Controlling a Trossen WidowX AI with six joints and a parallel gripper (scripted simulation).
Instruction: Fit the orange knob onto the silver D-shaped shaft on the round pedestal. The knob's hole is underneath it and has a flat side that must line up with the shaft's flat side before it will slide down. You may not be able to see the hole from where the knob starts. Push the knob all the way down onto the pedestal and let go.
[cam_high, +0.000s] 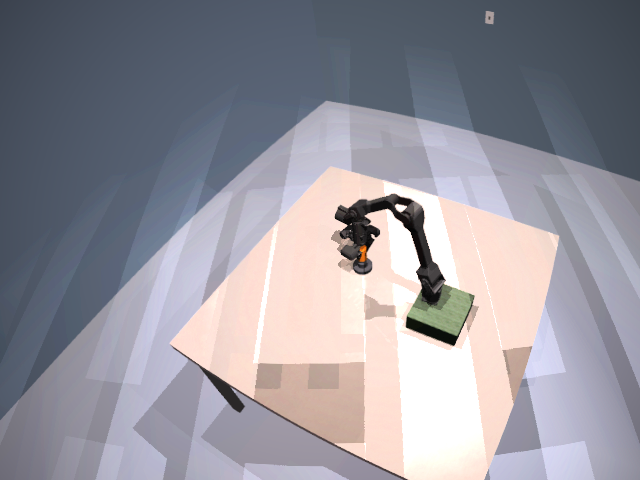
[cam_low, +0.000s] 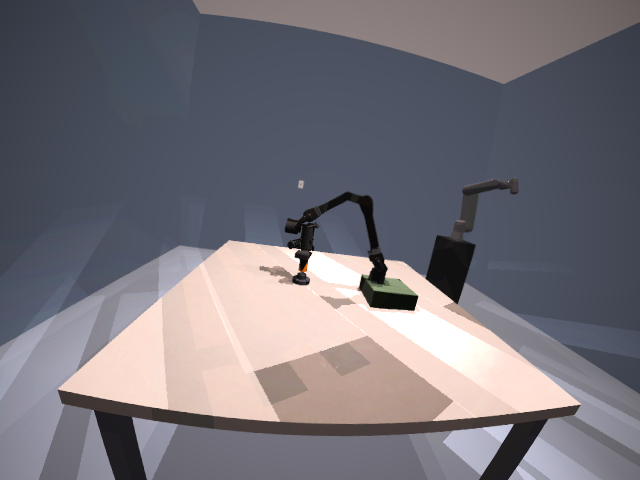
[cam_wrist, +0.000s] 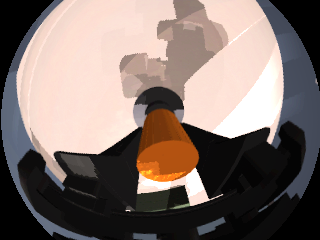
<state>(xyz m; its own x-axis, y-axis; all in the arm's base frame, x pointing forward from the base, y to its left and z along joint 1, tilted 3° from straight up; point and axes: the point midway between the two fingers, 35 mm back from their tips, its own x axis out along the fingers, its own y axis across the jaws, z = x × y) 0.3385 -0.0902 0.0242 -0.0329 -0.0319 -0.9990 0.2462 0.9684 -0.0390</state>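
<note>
My gripper tip is 3 cm below the orange knob. Also, from my gripper tip: round pedestal (4 cm below).
</note>
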